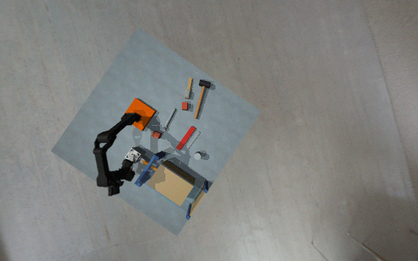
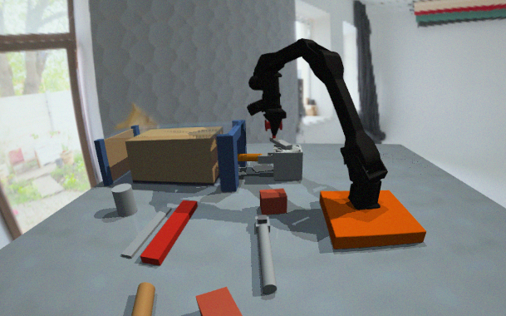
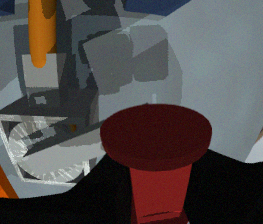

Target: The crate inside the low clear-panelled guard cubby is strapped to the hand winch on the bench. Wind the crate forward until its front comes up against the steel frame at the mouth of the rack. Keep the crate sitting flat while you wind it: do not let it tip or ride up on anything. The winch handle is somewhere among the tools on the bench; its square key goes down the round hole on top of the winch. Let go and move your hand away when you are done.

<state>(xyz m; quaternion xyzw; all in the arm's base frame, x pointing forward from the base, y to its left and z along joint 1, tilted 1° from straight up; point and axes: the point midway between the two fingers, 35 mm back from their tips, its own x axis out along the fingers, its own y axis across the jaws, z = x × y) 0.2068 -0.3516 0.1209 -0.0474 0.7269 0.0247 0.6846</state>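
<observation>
The red knob lies 2 cm above my gripper tip. The rest, counted from my gripper tip: grey crank handle: 4 cm to the left, 1 cm below, 1 cm behind; grey winch: 8 cm to the left, 8 cm below, 6 cm behind; frame: 12 cm ahead, 8 cm to the left, 1 cm below.
</observation>
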